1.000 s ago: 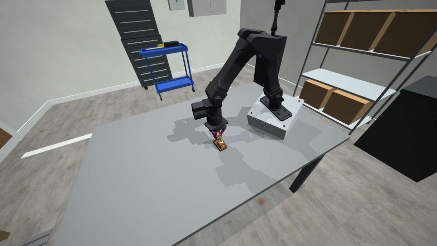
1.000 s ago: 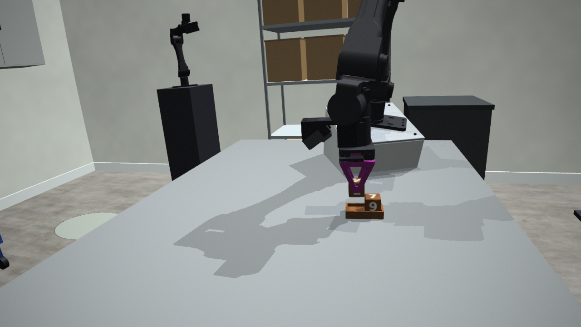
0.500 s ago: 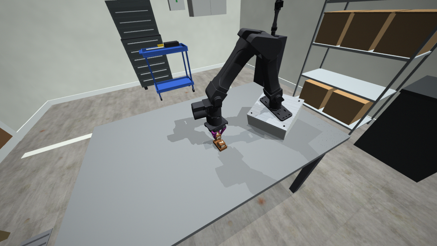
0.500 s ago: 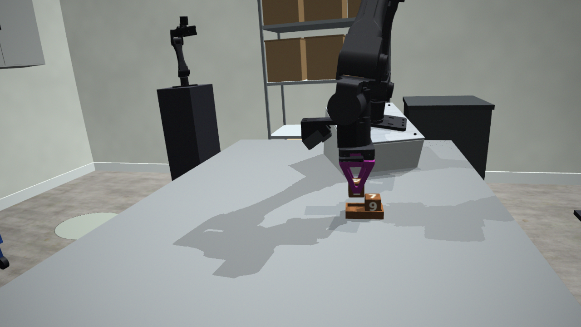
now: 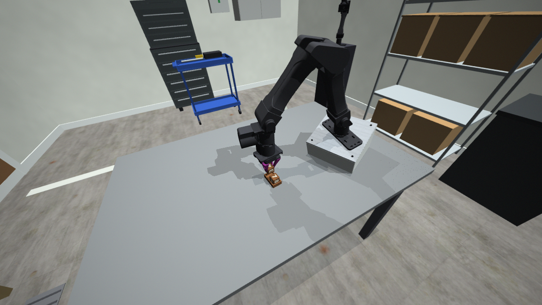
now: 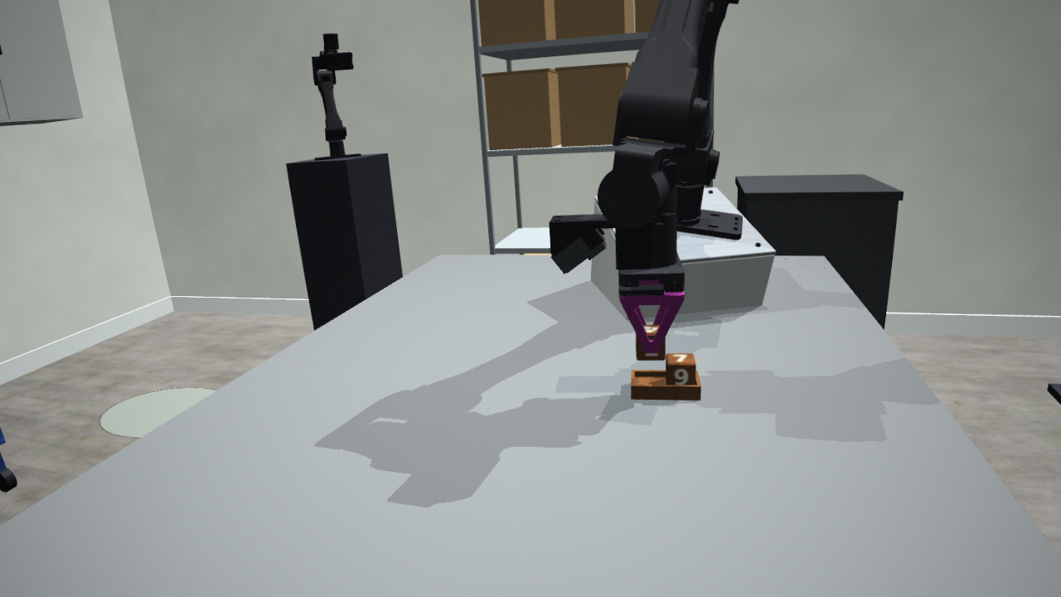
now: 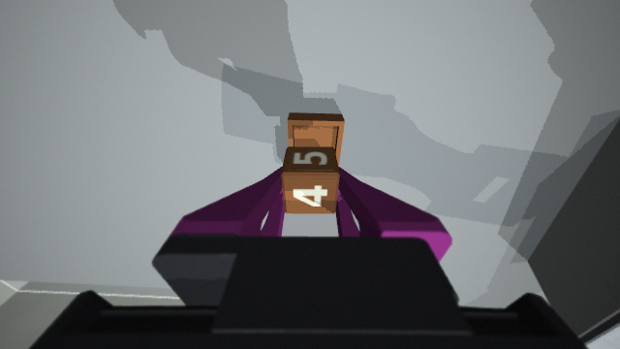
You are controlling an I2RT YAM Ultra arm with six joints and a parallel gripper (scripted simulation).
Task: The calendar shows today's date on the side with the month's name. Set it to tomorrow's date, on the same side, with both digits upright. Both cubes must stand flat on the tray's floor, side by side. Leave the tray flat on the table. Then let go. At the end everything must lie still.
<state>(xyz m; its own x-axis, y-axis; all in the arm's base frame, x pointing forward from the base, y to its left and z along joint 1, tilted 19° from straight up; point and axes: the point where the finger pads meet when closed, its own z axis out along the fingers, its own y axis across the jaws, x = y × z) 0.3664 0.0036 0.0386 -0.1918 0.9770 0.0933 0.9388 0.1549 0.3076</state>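
Right now my hand is 60 mm above the brown wooden tray, 20 mm to the right of it and 10 mm past it.
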